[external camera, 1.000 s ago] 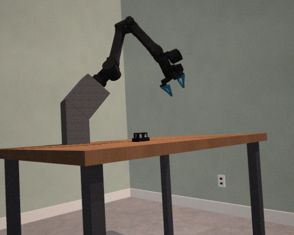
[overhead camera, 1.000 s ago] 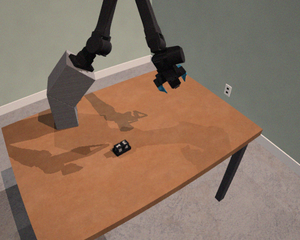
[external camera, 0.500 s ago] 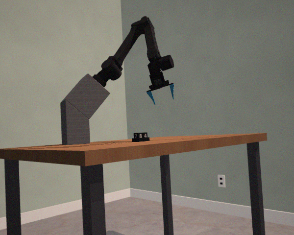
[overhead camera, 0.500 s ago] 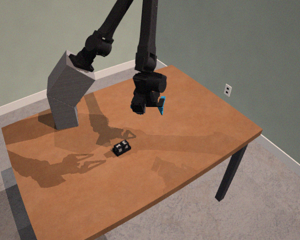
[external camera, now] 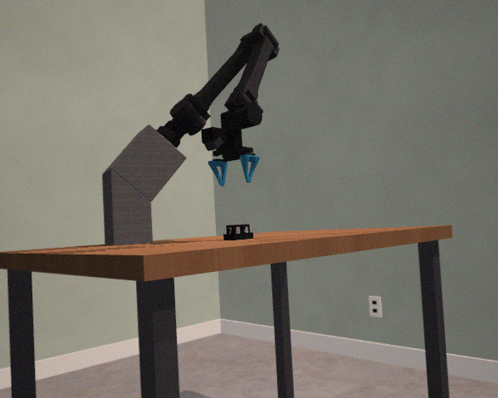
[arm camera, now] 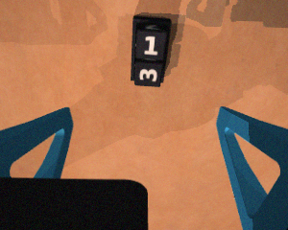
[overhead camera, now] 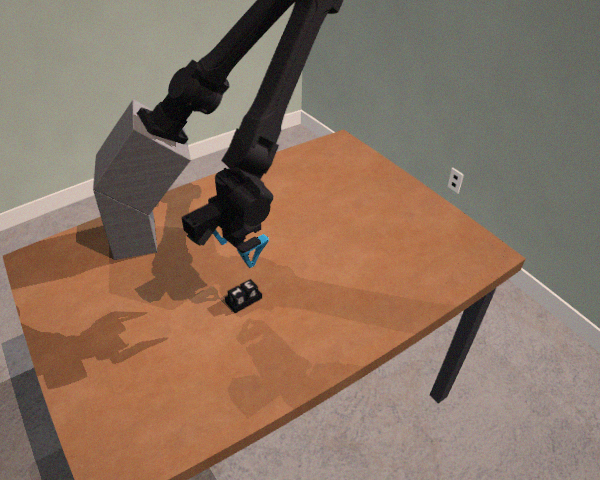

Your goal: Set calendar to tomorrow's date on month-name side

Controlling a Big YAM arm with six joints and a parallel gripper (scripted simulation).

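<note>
Now: the black tray 16 cm below my hand, 1 cm to the left of it and 1 cm behind it.
</note>
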